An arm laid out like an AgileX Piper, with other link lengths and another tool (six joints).
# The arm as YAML. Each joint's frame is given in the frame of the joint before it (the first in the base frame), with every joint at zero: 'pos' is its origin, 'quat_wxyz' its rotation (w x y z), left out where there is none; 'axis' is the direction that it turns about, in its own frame. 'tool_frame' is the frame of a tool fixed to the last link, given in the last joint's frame.
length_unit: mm
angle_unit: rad
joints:
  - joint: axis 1
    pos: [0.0, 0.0, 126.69]
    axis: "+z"
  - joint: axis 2
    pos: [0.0, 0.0, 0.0]
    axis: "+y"
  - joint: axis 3
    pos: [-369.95, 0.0, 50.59]
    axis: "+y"
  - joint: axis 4
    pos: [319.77, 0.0, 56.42]
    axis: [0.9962, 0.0, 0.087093]
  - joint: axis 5
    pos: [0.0, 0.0, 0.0]
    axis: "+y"
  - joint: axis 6
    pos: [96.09, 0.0, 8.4]
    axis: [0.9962, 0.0, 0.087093]
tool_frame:
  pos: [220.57, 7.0, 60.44]
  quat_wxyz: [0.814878, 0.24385, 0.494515, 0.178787]
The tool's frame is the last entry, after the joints.
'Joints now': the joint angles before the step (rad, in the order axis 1, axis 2, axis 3, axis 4, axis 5, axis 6). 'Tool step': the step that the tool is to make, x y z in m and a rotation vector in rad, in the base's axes. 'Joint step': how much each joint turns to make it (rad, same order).
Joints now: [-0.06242 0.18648 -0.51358 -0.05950 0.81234 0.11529]
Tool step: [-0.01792 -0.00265 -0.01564 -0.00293 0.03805 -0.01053]
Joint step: [0.00006 -0.05181 0.00000 -0.01062 0.08989 0.00200]
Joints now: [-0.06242 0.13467 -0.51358 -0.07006 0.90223 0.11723]
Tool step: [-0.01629 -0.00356 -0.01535 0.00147 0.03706 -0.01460]
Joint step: [0.00004 -0.04455 -0.00001 -0.01218 0.08235 0.00776]
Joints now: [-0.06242 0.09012 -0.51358 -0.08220 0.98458 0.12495]
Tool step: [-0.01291 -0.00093 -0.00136 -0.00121 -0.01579 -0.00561]
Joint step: [-0.00004 -0.05593 0.00172 -0.00396 0.03863 0.00170]
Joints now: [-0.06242 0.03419 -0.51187 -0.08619 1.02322 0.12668]
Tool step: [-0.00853 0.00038 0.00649 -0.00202 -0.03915 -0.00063]
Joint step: [0.00000 -0.04805 0.00000 0.00000 0.00888 0.00000]
